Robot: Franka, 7 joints.
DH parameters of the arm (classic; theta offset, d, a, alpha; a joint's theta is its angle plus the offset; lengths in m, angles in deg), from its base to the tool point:
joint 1: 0 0.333 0 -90
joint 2: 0 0 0 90
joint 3: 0 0.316 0.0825 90
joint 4: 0 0 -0.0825 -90
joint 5: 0 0.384 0 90
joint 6: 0 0 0.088 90
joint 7: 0 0.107 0 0
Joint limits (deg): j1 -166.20..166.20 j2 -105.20..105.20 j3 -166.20..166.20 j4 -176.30..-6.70 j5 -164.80..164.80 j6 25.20..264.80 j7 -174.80..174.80
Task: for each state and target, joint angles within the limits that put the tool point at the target. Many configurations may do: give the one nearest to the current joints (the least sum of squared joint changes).
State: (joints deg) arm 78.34 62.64 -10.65 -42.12 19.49 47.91 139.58
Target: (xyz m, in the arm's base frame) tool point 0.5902 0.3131 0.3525
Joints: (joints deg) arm 43.53 55.23 -31.33 -46.30 12.15 48.57 139.58
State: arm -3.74 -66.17 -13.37 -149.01 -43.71 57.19 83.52
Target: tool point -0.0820 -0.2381 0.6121
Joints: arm -17.86 -82.03 -25.67 -134.00 -50.92 51.83 83.52
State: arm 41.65 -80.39 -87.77 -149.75 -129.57 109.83 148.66
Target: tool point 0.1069 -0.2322 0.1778
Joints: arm 5.15 -62.48 -90.64 -176.30 -116.08 90.52 148.66
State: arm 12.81 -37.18 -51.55 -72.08 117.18 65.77 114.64
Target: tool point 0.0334 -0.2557 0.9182
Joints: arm 9.05 -45.47 -47.94 -93.06 105.70 48.52 114.64
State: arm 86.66 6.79 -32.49 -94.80 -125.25 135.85 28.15
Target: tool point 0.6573 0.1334 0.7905
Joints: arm 47.85 23.72 -49.78 -63.43 -127.50 130.15 28.15
